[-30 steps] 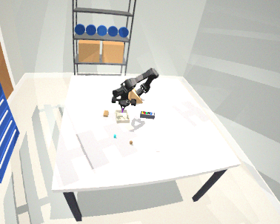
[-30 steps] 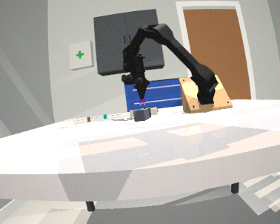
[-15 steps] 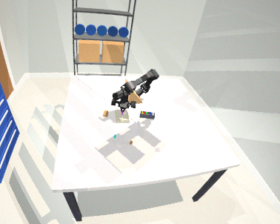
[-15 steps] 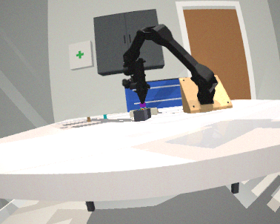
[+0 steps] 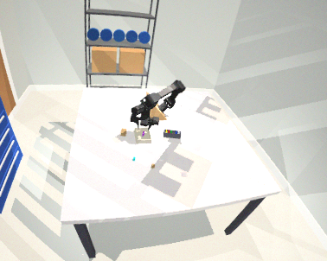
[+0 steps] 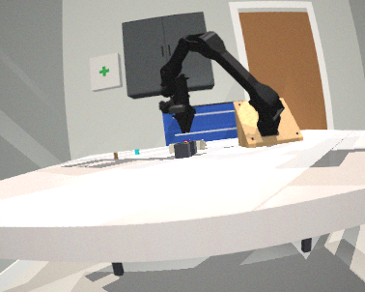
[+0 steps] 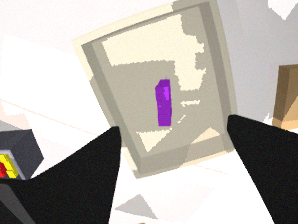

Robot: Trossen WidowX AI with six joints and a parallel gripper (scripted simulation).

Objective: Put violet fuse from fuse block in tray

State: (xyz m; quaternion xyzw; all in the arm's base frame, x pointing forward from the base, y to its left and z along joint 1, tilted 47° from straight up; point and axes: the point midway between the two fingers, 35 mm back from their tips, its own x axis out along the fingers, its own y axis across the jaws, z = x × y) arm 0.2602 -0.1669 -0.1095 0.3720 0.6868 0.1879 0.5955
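Now: the violet fuse 10 mm ahead of my gripper tip, 10 mm to the left of it and 50 mm below it. The rest, counted from my gripper tip: green fuse (10 mm ahead, 200 mm to the left, 40 mm below); then shallow tray (60 mm below); then blue fuse (20 mm ahead, 240 mm to the left, 40 mm below).
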